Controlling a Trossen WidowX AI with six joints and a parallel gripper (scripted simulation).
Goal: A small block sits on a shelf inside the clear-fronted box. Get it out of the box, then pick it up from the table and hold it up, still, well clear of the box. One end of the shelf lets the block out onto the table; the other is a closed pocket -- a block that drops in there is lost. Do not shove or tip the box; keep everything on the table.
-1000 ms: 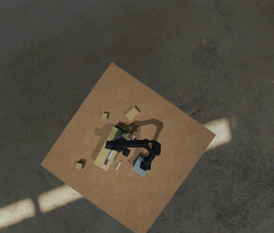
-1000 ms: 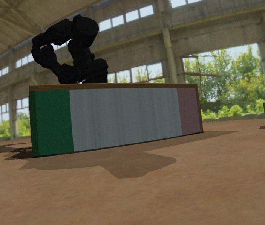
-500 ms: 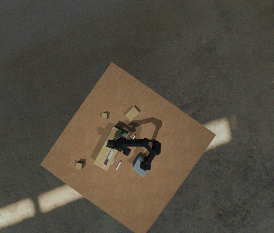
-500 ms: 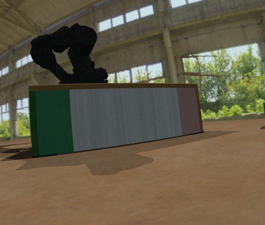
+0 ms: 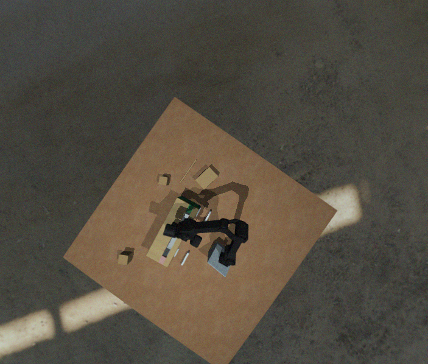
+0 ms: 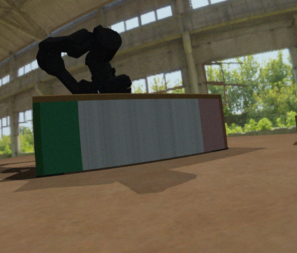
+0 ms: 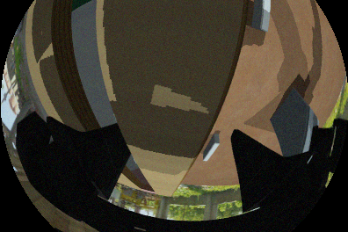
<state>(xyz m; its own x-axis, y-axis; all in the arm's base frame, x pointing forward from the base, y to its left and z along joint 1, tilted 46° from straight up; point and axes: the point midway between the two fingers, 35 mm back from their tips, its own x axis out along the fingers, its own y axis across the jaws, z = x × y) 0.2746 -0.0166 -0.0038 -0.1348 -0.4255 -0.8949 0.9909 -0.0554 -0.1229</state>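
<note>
My gripper tip is 3 cm short of the tan box, 1 cm to the right of it and 2 cm above it. Round my gripper tip: flat tan block: 7 cm ahead, 36 cm to the right, 6 cm below; thin stick: 20 cm ahead, 33 cm to the right, 8 cm below.
</note>
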